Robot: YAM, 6 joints.
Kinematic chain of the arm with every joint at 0, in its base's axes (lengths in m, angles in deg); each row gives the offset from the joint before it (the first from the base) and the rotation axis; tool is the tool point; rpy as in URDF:
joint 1: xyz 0 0 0.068 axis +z
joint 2: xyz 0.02 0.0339 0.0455 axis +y
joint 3: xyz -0.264 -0.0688 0 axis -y
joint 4: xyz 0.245 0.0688 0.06 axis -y
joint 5: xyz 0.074 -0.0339 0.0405 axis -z
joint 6: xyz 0.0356 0 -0.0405 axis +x
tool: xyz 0 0 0 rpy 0 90 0
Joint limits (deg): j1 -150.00..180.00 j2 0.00..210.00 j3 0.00..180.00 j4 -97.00..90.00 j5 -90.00..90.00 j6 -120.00..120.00
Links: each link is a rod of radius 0.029 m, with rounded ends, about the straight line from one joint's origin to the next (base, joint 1, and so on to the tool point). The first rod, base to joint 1, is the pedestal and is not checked.
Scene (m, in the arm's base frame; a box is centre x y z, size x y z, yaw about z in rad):
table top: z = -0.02
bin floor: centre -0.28 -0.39 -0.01 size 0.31 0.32 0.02 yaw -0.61
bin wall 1: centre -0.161 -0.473 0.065 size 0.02 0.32 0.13 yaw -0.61
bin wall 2: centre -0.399 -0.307 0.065 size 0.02 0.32 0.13 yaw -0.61
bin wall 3: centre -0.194 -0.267 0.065 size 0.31 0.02 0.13 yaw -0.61
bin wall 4: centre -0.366 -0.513 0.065 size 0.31 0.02 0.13 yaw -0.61
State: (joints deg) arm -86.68 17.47 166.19 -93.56 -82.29 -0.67
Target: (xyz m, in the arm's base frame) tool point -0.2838 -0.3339 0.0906
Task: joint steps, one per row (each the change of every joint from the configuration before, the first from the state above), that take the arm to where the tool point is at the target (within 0.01 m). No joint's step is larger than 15 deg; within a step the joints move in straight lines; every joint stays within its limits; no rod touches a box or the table.
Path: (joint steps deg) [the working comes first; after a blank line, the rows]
Joints at the target: -134.80 146.03 110.49 -79.74 -72.10 -0.67
Straight joint move there: clear.

1: -5.35 14.28 -6.19 1.54 1.13 0.00
2: -5.34 14.29 -6.19 1.53 1.14 0.00
3: -5.35 14.28 -6.19 1.54 1.13 0.00
4: -5.35 14.29 -6.19 1.53 1.13 0.00
5: -5.34 14.28 -6.19 1.54 1.13 0.00
6: -5.35 14.29 -6.18 1.54 1.14 0.00
7: -5.34 14.28 -6.19 1.53 1.13 0.00
8: -5.35 14.29 -6.19 1.54 1.13 0.00
9: -5.35 14.28 -6.19 1.53 1.13 0.00

